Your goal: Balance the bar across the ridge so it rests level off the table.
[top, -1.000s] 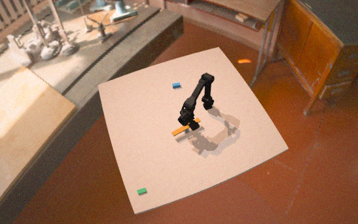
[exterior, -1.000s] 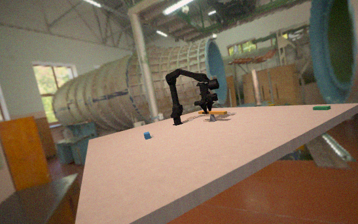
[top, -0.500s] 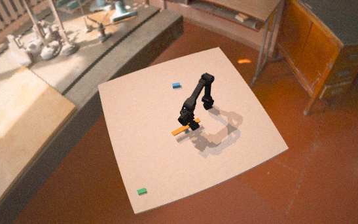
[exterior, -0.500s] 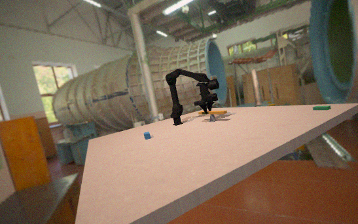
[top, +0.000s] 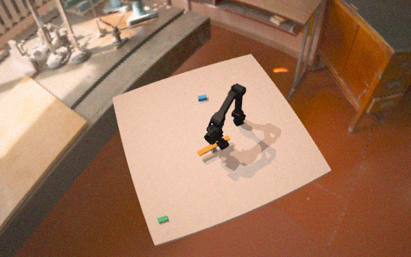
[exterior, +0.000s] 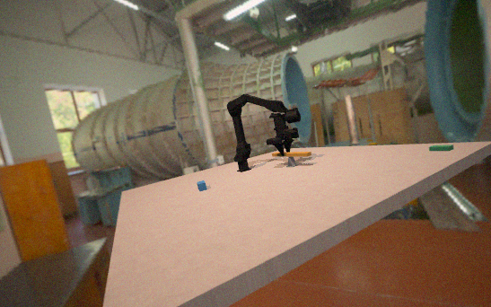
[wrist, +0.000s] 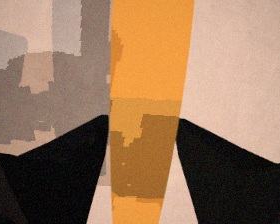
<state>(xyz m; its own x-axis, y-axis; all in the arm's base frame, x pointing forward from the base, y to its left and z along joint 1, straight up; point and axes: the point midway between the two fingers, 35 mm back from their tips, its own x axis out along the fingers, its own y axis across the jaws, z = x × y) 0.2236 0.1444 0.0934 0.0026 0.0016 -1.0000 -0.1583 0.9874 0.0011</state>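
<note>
Right now the orange bar is 30 mm ahead of my gripper tip. From my gripper tip the other things lie so: green block: 520 mm ahead, 360 mm to the left, 50 mm below; blue block: 60 mm behind, 450 mm to the right, 40 mm below.
</note>
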